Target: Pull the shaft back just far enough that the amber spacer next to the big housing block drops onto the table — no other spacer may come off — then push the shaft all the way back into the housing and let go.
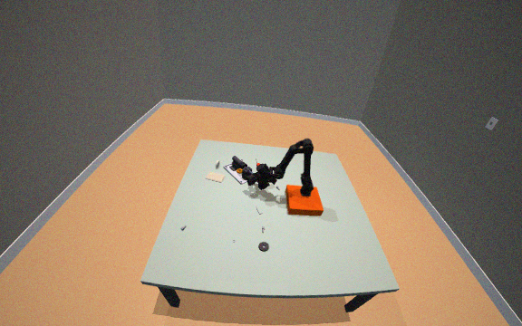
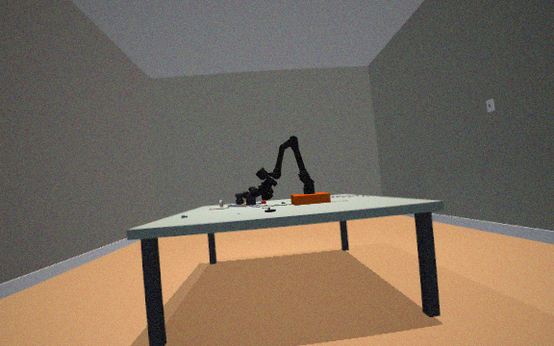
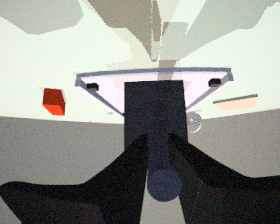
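Right now the dark round shaft is 30 mm ahead of my gripper tip, 40 mm to the right of it and 20 mm above it. The rest, counted from my gripper tip: amber spacer: 80 mm ahead, 100 mm to the right, 50 mm below; tan pad: 260 mm ahead, 20 mm to the right, 60 mm below; pale ring: 260 mm ahead, 150 mm to the right, 30 mm below.
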